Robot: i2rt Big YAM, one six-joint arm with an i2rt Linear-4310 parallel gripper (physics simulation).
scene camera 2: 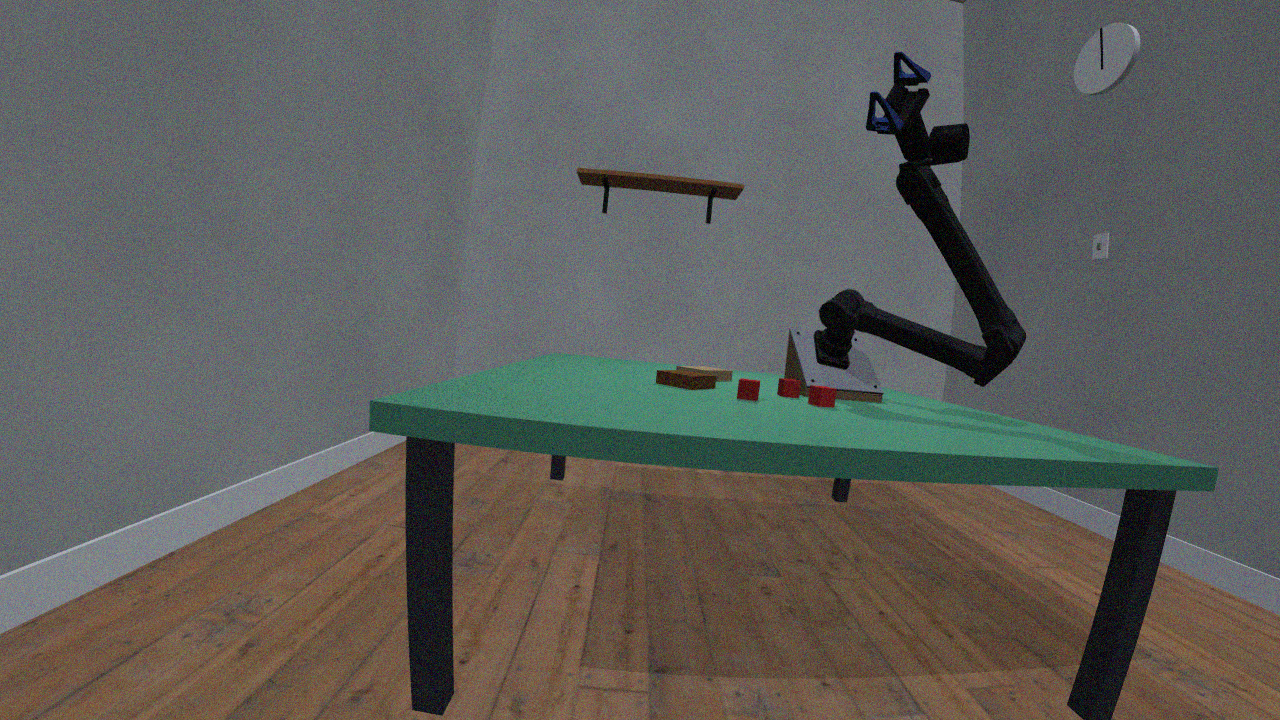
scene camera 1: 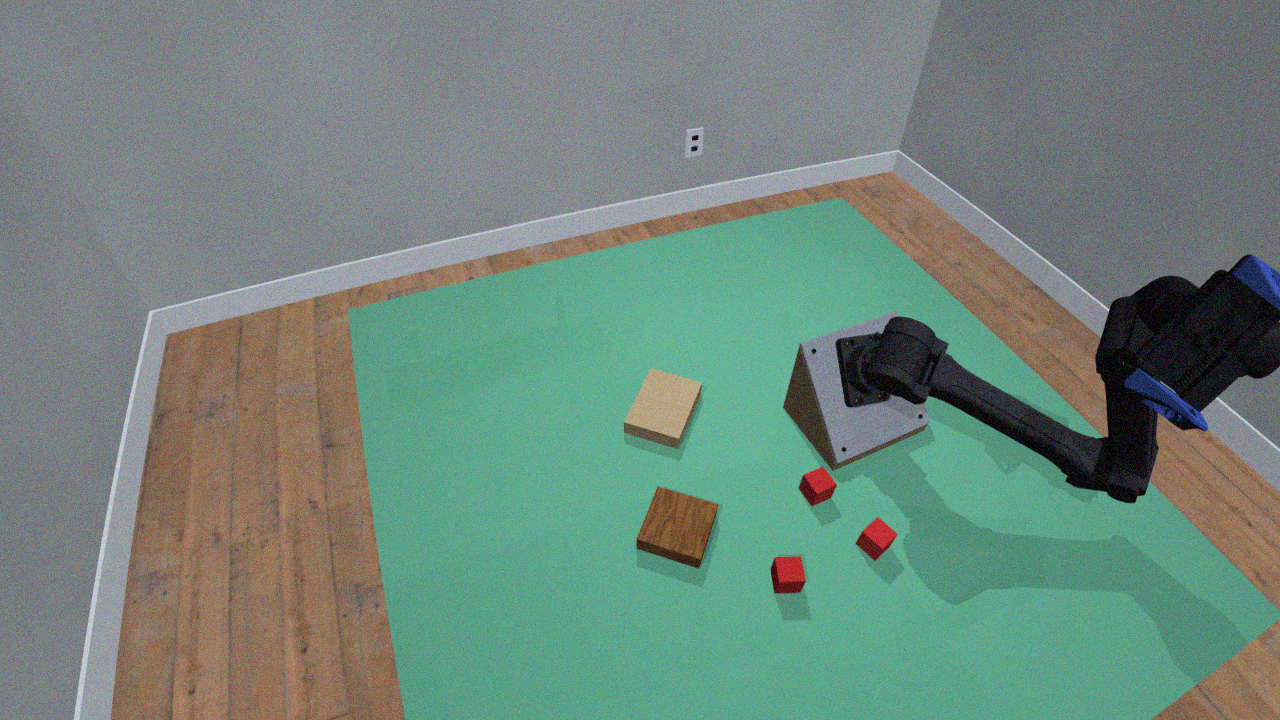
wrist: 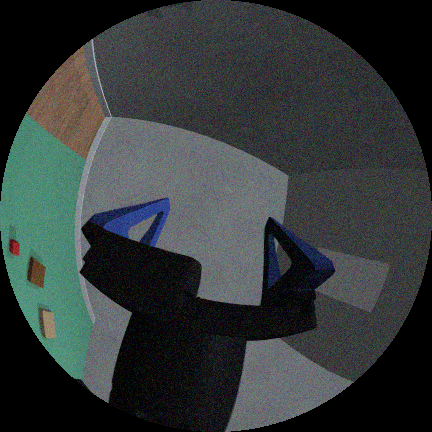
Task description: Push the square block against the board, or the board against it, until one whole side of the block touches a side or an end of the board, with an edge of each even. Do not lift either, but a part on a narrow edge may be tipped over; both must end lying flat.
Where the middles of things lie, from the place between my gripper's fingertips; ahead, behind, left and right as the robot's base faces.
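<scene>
From the dark brown square block (scene camera 1: 677,526), my gripper is a long way to the left, and it is also far short of the block and far above it. There is a light tan board (scene camera 1: 661,412) too, and that board is 600 mm below my hand, 580 mm to the right of it and 230 mm ahead of it.
</scene>
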